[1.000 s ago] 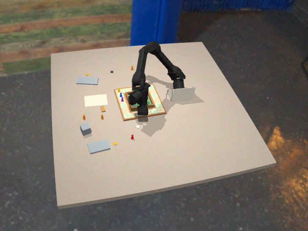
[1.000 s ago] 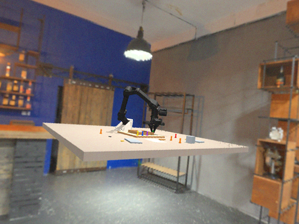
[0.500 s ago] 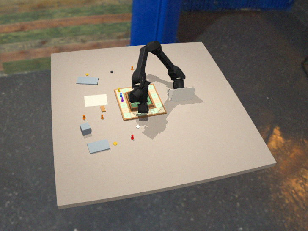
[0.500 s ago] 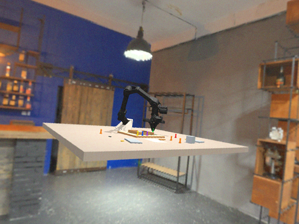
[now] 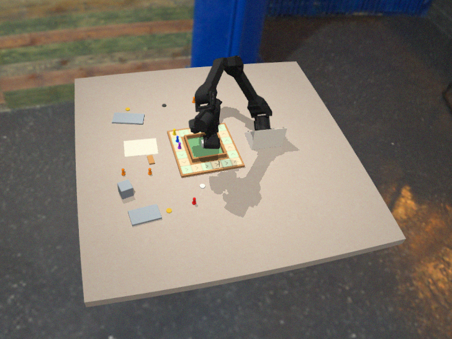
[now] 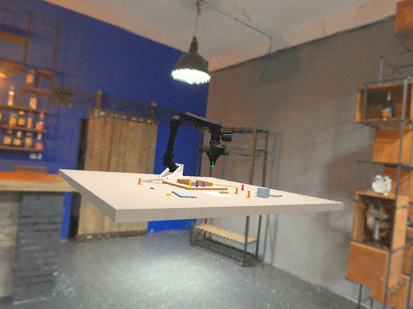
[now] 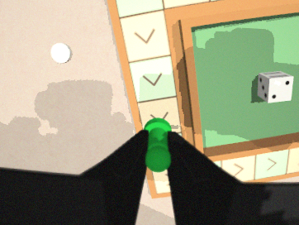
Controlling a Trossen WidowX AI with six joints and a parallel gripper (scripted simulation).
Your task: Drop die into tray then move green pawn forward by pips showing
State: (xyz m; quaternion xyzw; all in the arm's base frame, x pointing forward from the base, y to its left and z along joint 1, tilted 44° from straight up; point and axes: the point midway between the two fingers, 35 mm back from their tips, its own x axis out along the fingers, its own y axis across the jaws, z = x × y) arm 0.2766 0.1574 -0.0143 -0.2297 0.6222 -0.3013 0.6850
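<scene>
Right now the tray is 10 mm behind my gripper tip, 110 mm to the right of it and 130 mm below it. Also, from my gripper tip: green pawn: 10 mm above; then purple pawn: 100 mm ahead, 120 mm to the right, 110 mm below; then white die: 10 mm behind, 120 mm to the right, 110 mm below.
</scene>
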